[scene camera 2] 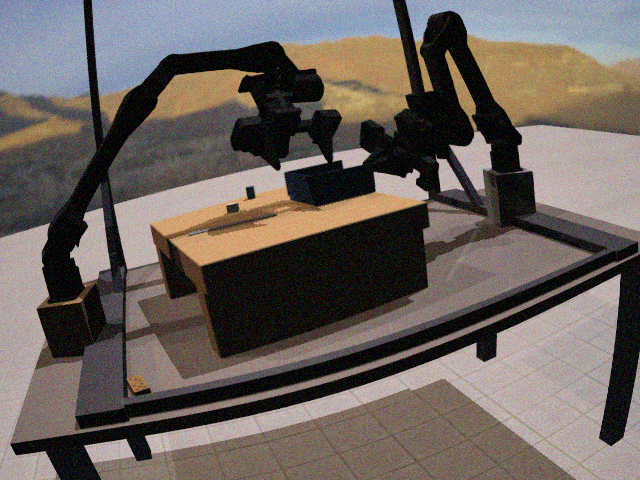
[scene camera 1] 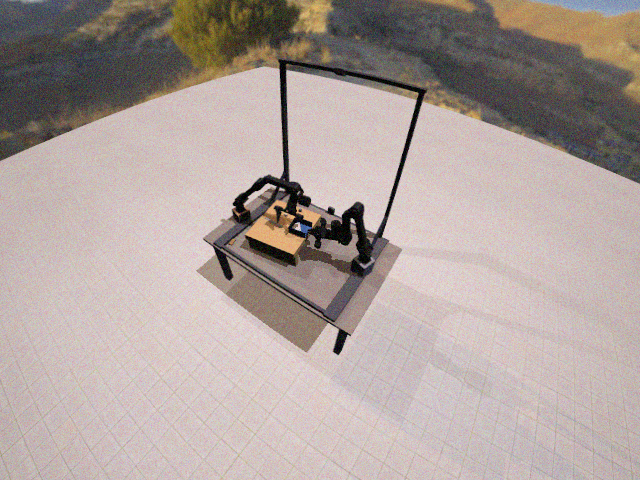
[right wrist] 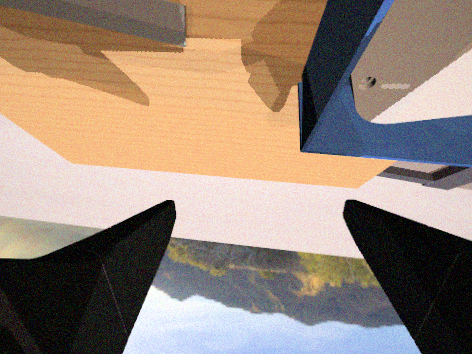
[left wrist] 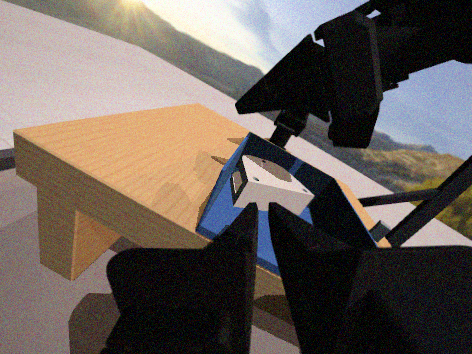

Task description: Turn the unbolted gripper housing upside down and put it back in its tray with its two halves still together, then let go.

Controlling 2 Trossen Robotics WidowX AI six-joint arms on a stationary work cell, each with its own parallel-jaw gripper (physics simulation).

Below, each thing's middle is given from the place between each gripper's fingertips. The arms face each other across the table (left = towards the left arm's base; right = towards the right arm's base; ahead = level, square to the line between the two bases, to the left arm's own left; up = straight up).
I see my left gripper 20 mm past the blue tray (scene camera 2: 326, 183), 60 mm to the left of it and 20 mm above it. Round my left hand: wooden block (scene camera 2: 260, 282): 10 mm behind, 180 mm to the right, 110 mm below.
Now: the blue tray 80 mm behind my right hand, 70 mm to the left of it and 50 mm below it. Round my right hand: wooden block (70 mm behind, 50 mm to the right, 150 mm below).
